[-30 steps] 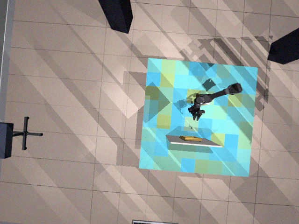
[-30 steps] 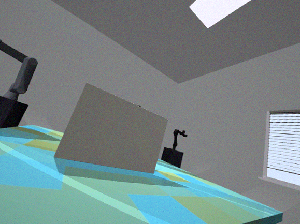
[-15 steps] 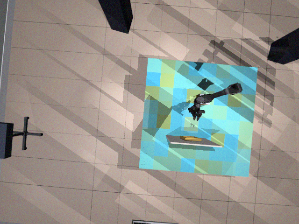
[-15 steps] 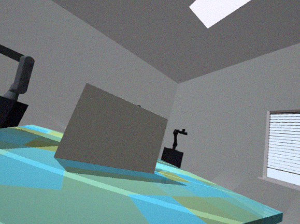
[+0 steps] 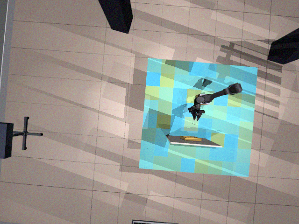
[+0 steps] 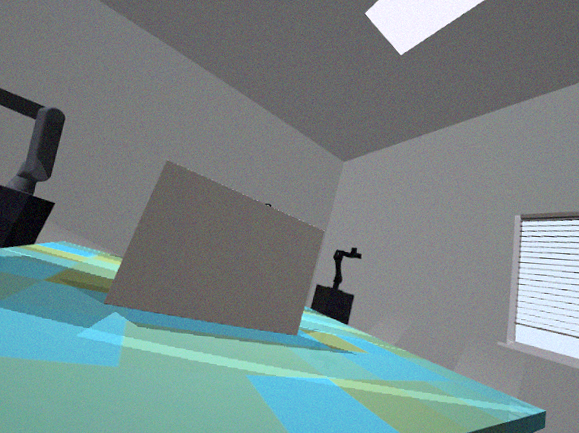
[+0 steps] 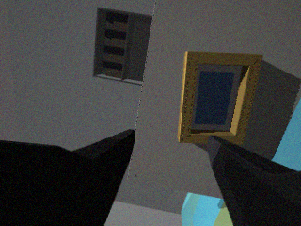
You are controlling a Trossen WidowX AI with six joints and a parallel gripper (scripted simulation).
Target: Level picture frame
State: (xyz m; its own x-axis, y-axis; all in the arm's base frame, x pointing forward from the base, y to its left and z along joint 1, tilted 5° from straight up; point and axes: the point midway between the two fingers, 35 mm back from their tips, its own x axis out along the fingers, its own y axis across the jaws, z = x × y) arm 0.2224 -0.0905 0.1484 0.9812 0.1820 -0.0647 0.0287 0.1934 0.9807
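Now: gripper tip 190 mm short of the picture frame, 30 mm to the right of it and 90 mm above it. Round my gripper tip: wall panel: 200 mm ahead, 40 mm to the left, 100 mm below.
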